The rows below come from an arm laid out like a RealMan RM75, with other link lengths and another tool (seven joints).
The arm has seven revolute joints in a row. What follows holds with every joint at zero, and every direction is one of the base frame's. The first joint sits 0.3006 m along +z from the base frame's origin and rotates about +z. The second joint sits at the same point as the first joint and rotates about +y. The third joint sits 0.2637 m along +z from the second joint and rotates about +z. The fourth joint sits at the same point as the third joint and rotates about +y. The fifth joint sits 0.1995 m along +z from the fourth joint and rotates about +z. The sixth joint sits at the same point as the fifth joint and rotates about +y. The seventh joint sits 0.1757 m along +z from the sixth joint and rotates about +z. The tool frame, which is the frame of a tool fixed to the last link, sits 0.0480 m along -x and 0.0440 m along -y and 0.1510 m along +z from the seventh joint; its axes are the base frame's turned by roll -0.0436, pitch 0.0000 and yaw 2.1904 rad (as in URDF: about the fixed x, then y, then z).
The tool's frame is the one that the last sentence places.
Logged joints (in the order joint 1, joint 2, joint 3, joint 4, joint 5, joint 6, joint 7), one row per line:
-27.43 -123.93 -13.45 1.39 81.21 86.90 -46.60
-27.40 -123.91 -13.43 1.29 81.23 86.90 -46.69
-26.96 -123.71 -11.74 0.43 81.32 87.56 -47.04
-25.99 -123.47 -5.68 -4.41 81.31 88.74 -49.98
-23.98 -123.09 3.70 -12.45 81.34 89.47 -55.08
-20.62 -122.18 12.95 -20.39 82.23 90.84 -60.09
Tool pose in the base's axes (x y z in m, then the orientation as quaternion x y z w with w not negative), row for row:
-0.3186 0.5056 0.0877 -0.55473 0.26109 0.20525 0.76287
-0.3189 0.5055 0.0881 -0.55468 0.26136 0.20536 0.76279
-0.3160 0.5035 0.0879 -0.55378 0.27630 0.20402 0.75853
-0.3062 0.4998 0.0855 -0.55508 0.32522 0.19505 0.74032
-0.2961 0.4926 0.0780 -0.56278 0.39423 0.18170 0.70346
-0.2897 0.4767 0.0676 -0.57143 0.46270 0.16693 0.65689
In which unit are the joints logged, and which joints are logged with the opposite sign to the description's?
The joints are logged in degrees. Opposite sign: joint 4.
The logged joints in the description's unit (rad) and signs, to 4 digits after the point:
-0.4787 -2.1630 -0.2347 -0.0243 1.4174 1.5167 -0.8133
-0.4782 -2.1626 -0.2344 -0.0225 1.4177 1.5167 -0.8149
-0.4705 -2.1591 -0.2049 -0.0075 1.4193 1.5282 -0.8210
-0.4536 -2.1550 -0.0991 0.0770 1.4191 1.5488 -0.8723
-0.4185 -2.1483 0.0646 0.2173 1.4197 1.5615 -0.9613
-0.3599 -2.1324 0.2260 0.3559 1.4352 1.5855 -1.0488

